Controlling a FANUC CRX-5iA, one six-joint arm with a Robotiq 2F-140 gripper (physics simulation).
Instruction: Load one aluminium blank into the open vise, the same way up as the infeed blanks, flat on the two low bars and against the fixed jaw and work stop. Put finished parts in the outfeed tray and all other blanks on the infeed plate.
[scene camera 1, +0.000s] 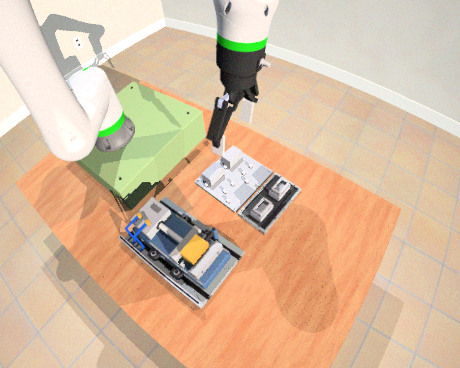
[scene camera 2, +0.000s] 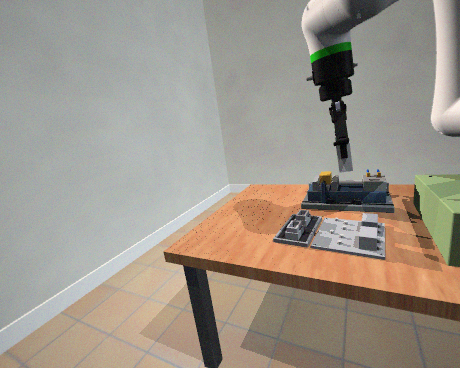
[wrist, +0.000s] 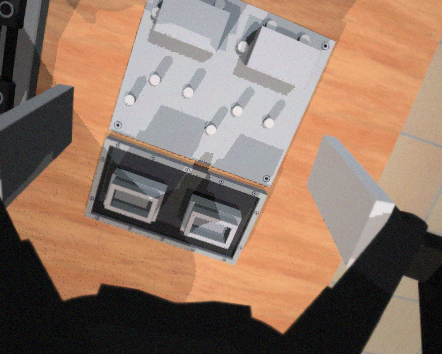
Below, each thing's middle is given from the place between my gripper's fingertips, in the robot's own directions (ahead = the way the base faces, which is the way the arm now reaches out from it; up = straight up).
Now: hand 200 mm above the infeed plate (scene camera 1: 238, 194), 10 mm to the right of it and 10 mm past it. Round my hand: outfeed tray (scene camera 1: 276, 212) 200 mm below, 130 mm ahead, 10 mm to the left.
